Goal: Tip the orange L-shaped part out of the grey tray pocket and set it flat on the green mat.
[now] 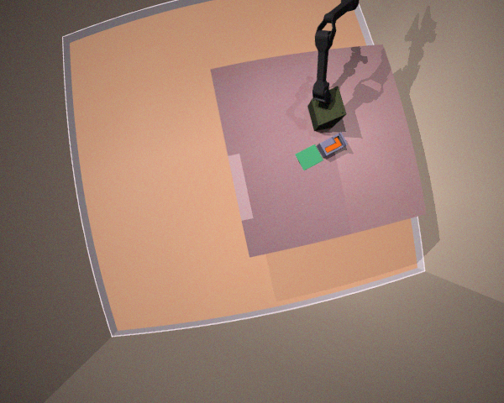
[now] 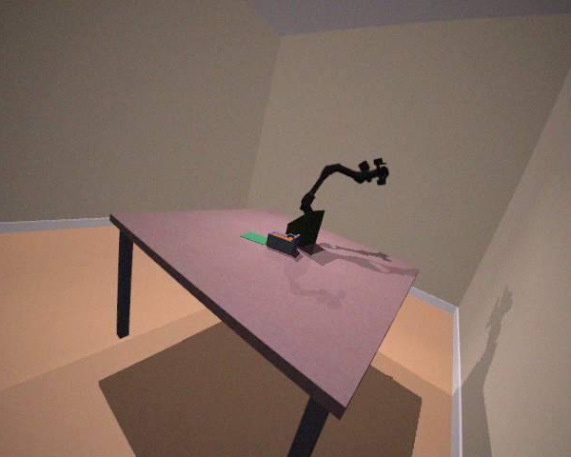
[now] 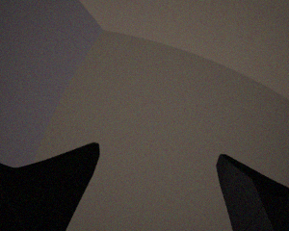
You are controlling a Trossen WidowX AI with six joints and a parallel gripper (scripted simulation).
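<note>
Right now my gripper tip is 810 mm short of the orange L-shaped part, 220 mm to the left of it and 520 mm above it. Also, from my gripper tip: green mat: 850 mm ahead, 380 mm to the right, 580 mm below.
</note>
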